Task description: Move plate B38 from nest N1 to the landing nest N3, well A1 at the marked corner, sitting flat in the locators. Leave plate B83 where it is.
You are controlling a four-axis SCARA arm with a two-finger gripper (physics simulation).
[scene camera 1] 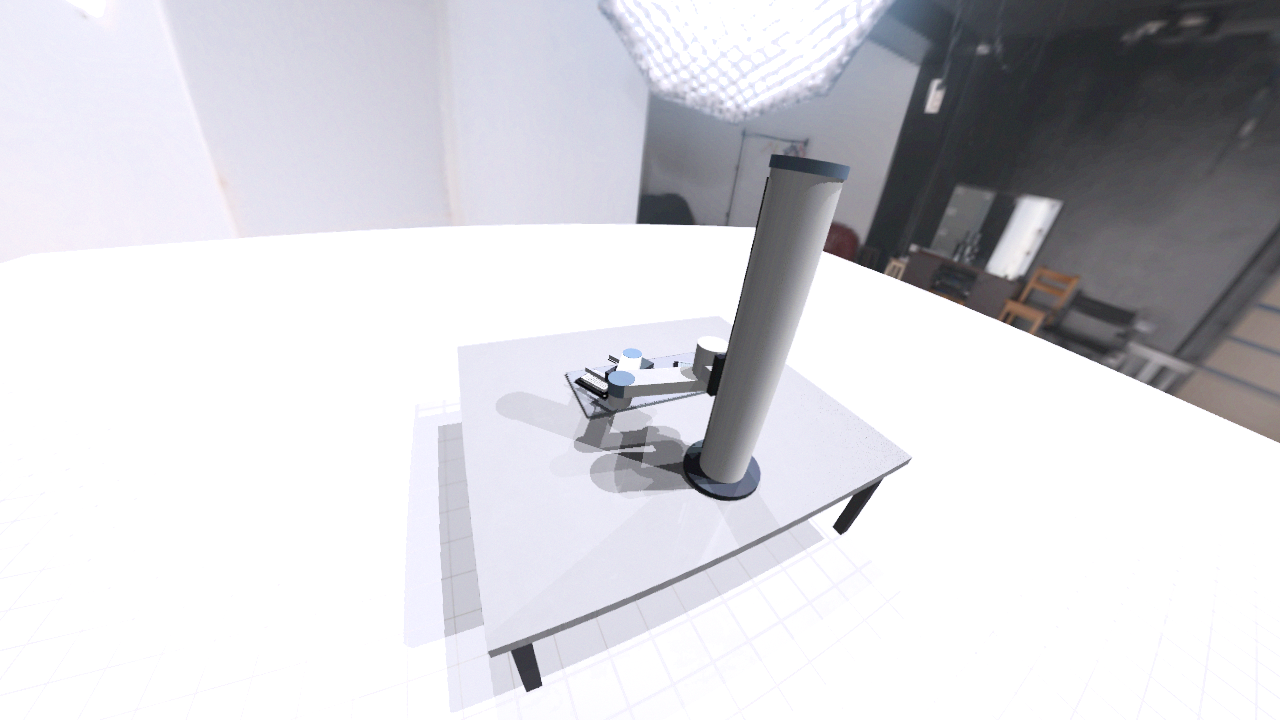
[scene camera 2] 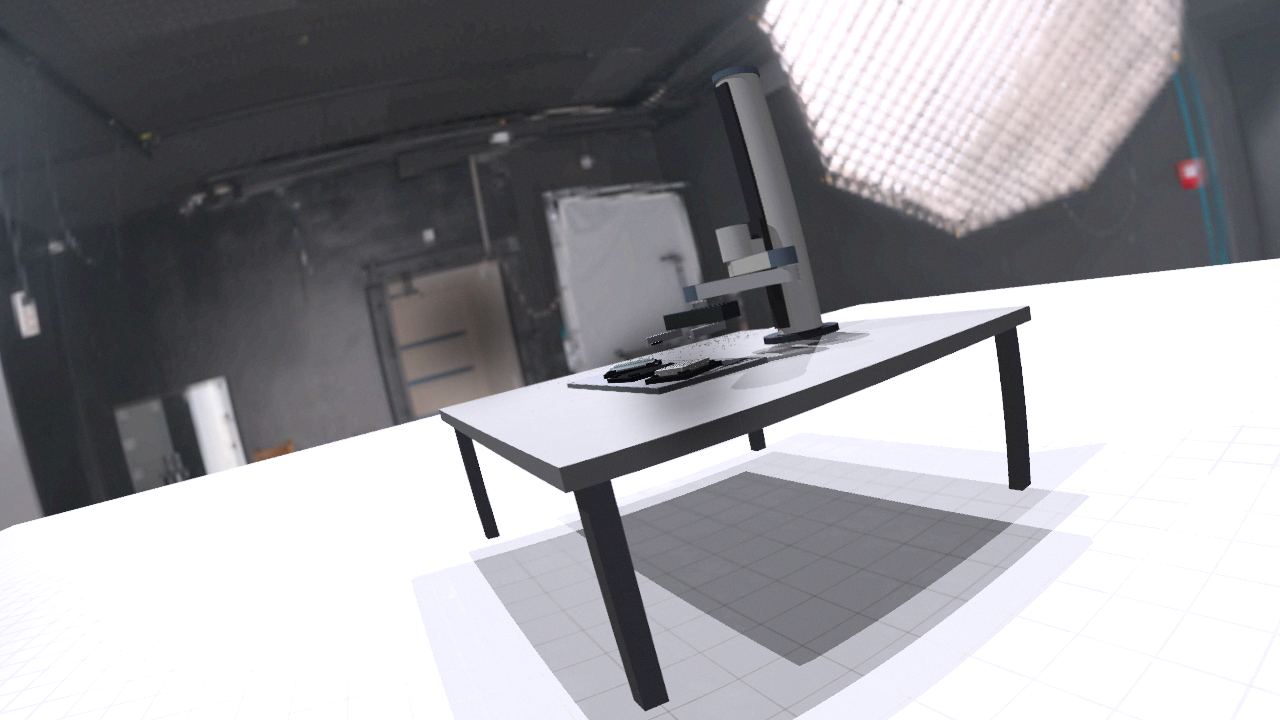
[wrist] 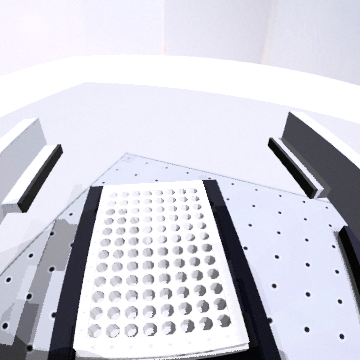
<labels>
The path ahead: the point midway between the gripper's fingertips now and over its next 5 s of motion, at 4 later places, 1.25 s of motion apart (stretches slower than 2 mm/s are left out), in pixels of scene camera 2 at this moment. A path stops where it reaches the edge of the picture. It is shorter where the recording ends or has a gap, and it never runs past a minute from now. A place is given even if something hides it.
My gripper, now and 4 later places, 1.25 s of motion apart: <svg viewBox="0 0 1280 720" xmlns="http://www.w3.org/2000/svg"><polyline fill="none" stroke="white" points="668,338 676,361 674,352 662,340 631,352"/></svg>
</labels>
